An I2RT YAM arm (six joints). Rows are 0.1 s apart.
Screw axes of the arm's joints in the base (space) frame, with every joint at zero. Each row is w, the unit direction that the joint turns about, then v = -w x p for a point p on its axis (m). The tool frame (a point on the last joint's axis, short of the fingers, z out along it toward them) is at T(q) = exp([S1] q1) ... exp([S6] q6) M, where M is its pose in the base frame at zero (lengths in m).
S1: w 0 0 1 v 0 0 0
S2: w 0 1 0 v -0.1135 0 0.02
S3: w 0 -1 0 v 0.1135 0 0.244
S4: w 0 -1 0 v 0.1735 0 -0.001
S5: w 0 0 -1 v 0 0.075 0
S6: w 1 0 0 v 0 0.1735 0
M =
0 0 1 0.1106
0 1 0 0
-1 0 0 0.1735
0 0 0 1
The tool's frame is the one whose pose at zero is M.
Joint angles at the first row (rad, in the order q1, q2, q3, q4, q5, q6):
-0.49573, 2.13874, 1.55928, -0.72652, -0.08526, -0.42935
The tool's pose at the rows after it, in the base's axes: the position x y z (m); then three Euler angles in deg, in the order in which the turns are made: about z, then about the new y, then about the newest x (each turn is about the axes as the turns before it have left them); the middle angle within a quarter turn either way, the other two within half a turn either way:
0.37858 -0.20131 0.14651 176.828 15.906 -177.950
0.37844 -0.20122 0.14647 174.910 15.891 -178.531
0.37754 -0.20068 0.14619 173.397 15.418 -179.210
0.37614 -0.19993 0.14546 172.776 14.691 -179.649
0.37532 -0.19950 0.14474 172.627 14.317 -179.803
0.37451 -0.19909 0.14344 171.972 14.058 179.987
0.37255 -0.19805 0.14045 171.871 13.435 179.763
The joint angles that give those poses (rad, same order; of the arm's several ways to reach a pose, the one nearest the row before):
-0.49573, 2.13876, 1.55930, -0.72422, -0.08449, -0.42401
-0.49573, 2.13875, 1.55929, -0.72577, -0.08489, -0.39197
-0.49572, 2.13876, 1.55929, -0.73567, -0.08602, -0.36755
-0.49573, 2.13874, 1.55775, -0.74788, -0.08602, -0.35840
-0.49573, 2.13873, 1.55545, -0.75246, -0.08564, -0.35650
-0.49572, 2.13875, 1.55050, -0.75206, -0.08488, -0.34581
-0.49573, 2.13876, 1.53907, -0.75207, -0.08449, -0.34505

